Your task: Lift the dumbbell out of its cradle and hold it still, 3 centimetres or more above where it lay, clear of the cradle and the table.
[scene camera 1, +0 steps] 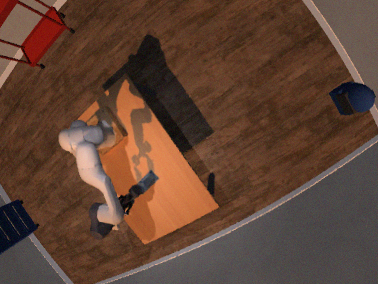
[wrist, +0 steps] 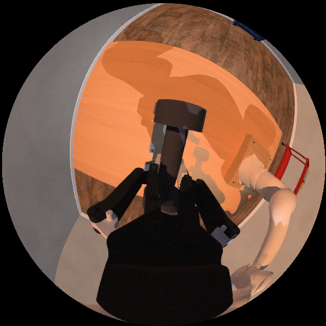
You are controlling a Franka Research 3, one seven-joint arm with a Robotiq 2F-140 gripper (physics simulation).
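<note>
The dark dumbbell (wrist: 172,147) (scene camera 1: 135,191) is held by its bar. In the wrist view its thick round end stands away from the gripper, and its other end is hidden by the gripper. My gripper (wrist: 168,162) (scene camera 1: 127,200) is shut on the bar. The blue-grey cradle (wrist: 157,138) (scene camera 1: 149,180) is on the table, partly hidden behind the dumbbell in the wrist view. In the scene view the dumbbell is beside the cradle, toward the arm, and overlaps its near end. The dumbbell looks raised, but the exact gap to cradle and table cannot be told.
The orange table (scene camera 1: 185,200) (wrist: 110,115) lies beneath. The arm's base stands on a wooden plate (wrist: 246,142) at the table's far end from the gripper. A red cart (scene camera 1: 44,37) stands on the floor at upper left, and a dark blue chair-like object (scene camera 1: 357,97) at the right.
</note>
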